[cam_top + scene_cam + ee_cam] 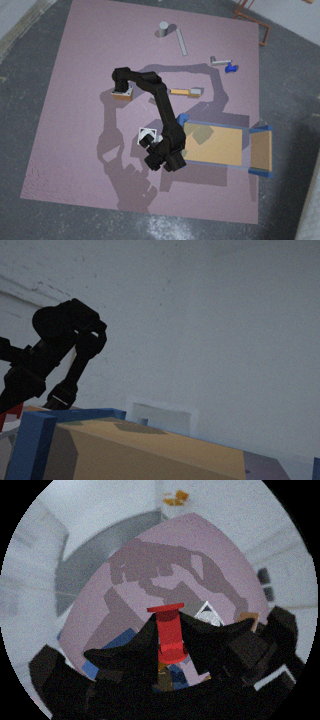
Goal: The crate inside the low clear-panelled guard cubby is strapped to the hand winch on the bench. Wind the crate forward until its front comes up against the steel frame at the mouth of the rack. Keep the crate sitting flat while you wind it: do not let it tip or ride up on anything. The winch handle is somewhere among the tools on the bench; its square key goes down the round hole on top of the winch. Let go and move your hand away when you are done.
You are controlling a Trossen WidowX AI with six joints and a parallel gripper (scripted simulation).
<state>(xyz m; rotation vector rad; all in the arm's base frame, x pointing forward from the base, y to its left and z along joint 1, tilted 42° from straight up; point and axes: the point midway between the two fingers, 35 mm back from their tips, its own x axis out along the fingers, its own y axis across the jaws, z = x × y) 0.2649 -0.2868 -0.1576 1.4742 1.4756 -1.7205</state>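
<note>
Now: the red-knobbed crank handle 4 cm to the left of my gripper tip, 3 cm below it and 1 cm behind it. The rest, counted from my gripper tip: red knob (1 cm to the left, 1 cm ahead); blue steel frame (11 cm to the left, 11 cm ahead, 2 cm below); grey block (36 cm to the left, 11 cm below, 4 cm behind).
</note>
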